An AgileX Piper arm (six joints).
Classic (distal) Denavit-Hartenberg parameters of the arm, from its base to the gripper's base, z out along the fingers. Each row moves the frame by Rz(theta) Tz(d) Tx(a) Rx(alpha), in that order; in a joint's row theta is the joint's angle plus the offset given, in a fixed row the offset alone. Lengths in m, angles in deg.
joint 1: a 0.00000; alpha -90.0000; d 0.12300; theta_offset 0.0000
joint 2: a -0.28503; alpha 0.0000; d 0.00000; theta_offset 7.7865
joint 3: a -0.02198; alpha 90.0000; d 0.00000; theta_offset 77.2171
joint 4: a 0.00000; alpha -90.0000; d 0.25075; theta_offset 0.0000
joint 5: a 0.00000; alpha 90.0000; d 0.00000; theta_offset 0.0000
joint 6: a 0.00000; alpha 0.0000; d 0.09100; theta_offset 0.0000
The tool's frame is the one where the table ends.
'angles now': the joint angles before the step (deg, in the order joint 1, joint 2, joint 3, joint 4, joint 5, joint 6). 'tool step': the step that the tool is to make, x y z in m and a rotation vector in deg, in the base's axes. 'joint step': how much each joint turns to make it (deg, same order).
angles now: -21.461 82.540 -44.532 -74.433 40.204 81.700
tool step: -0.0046 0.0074 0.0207 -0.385 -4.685 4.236
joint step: 0.016 -4.795 0.091 0.771 -4.099 -2.233
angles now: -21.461 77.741 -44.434 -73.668 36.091 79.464
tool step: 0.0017 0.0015 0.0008 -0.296 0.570 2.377
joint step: 0.000 -0.219 -0.002 0.065 -1.610 -1.978
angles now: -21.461 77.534 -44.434 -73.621 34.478 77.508
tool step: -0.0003 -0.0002 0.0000 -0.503 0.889 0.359
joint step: 0.000 0.007 -0.001 -0.006 0.234 -1.049
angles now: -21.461 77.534 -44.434 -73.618 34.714 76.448
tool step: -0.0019 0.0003 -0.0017 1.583 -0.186 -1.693
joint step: -0.004 -0.017 0.001 2.398 0.856 -0.297
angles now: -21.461 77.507 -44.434 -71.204 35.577 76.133
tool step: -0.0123 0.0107 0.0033 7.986 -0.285 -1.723
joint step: -0.009 -3.417 -0.007 16.079 1.130 -10.582
